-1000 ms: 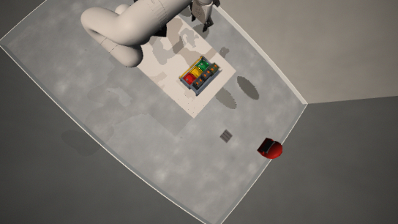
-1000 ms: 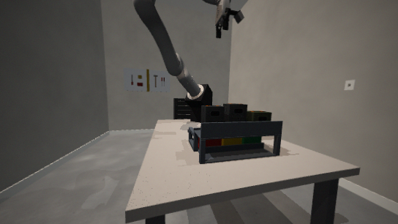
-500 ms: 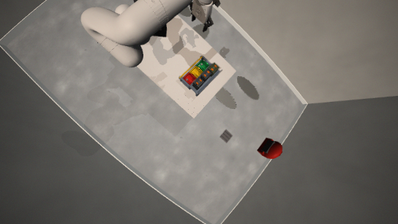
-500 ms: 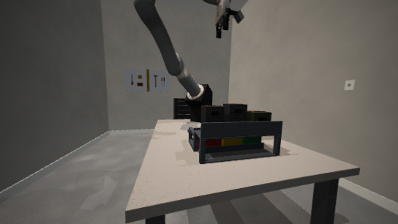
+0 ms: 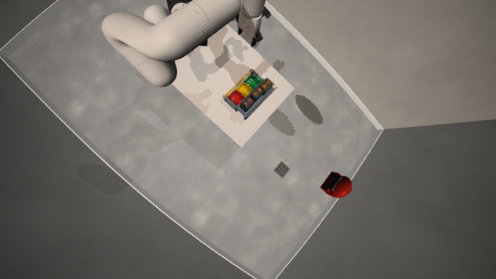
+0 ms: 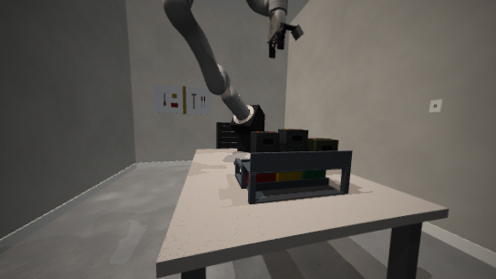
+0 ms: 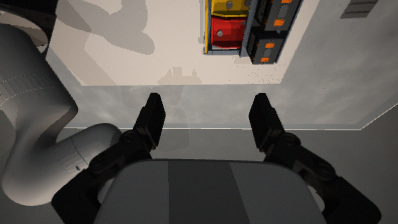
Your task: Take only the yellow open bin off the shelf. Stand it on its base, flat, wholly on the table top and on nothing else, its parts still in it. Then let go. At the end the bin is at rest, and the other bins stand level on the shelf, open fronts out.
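The thin yellow strip is 530 mm below my hand. From my hand the other things lie so: red bin (550 mm below, 130 mm to the right, 90 mm ahead); then green bin (550 mm below, 120 mm ahead, 100 mm to the left); then yellow bin (550 mm below, 100 mm ahead, 10 mm to the right).
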